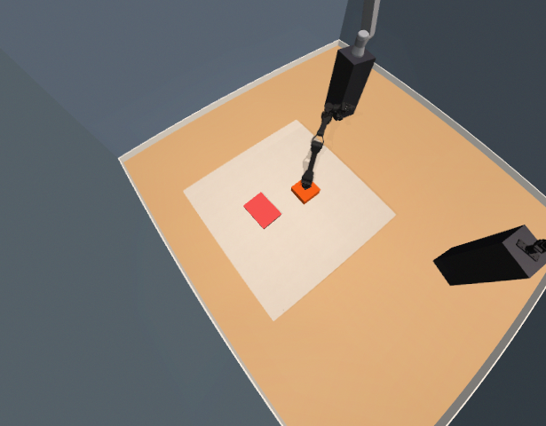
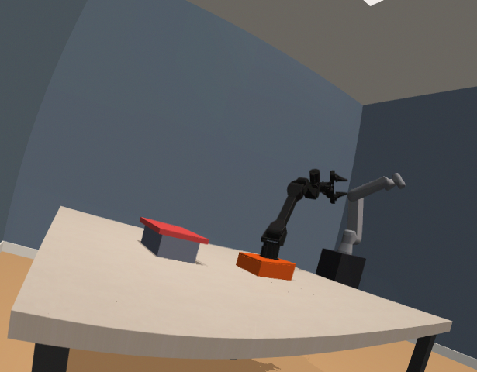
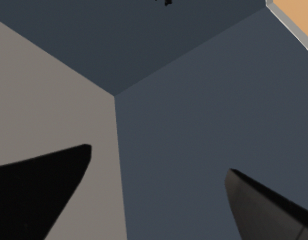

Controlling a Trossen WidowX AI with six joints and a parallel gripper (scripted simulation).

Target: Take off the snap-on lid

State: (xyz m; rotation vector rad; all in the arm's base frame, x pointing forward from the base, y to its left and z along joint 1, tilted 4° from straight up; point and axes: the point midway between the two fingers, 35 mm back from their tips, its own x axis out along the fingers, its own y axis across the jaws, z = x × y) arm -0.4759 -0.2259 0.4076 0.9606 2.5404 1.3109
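Now: gripper tip 90 cm short of the red lid, 42 cm above it and 25 cm to the right of it. The rest, counted from my gripper tip: grey-blue storage box (90 cm ahead, 46 cm below, 25 cm to the left).
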